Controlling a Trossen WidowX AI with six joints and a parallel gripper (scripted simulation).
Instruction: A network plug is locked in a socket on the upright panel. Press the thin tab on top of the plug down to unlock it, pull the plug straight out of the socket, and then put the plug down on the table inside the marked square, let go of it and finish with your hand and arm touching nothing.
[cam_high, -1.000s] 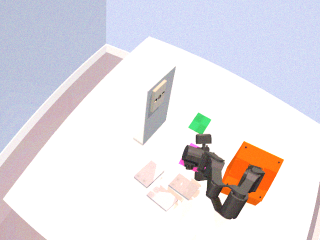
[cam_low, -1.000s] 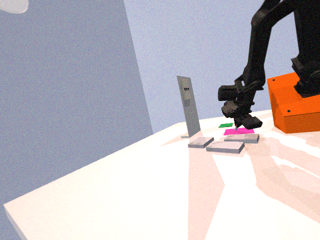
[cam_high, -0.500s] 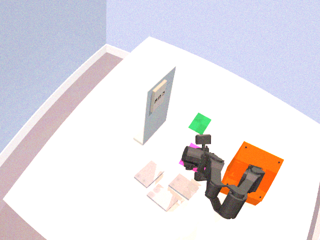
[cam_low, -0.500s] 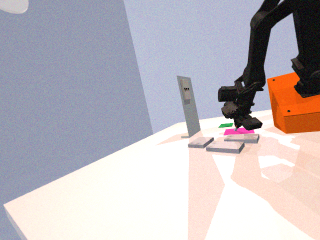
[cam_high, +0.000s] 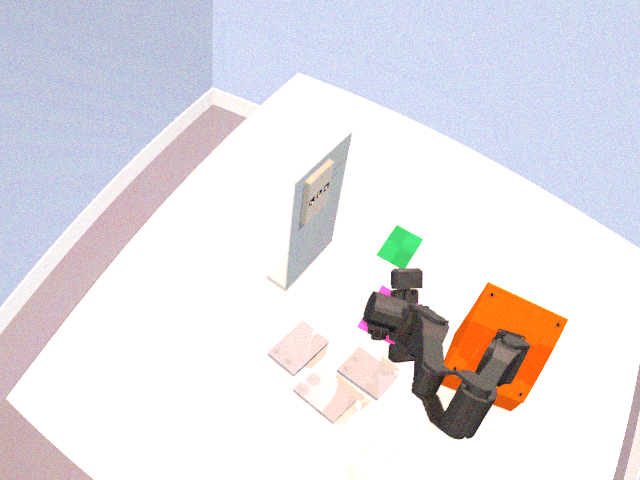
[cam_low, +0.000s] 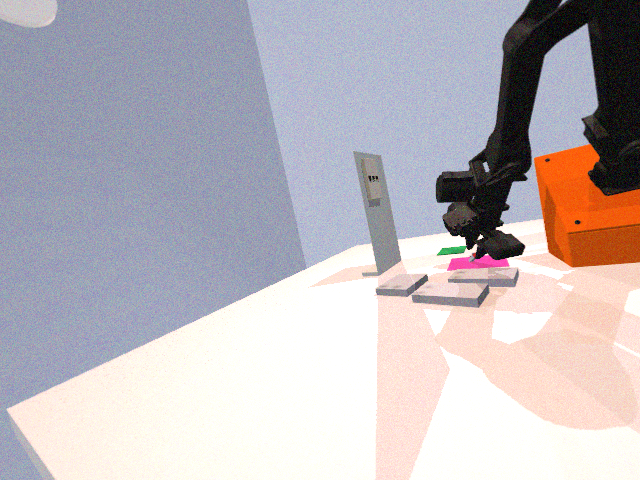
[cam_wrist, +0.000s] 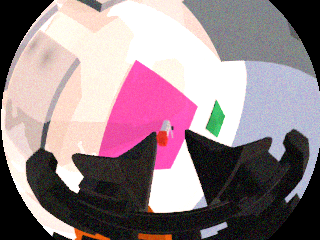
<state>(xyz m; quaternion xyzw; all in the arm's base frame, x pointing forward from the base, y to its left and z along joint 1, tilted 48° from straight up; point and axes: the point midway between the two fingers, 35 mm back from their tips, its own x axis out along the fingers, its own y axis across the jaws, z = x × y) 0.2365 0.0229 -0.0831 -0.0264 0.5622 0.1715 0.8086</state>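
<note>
Right now the plug is 10 mm below my gripper tip. From my gripper tip the other things lie so: grey upright panel 220 mm ahead, 140 mm above, 40 mm to the right; then magenta square 20 mm below.
</note>
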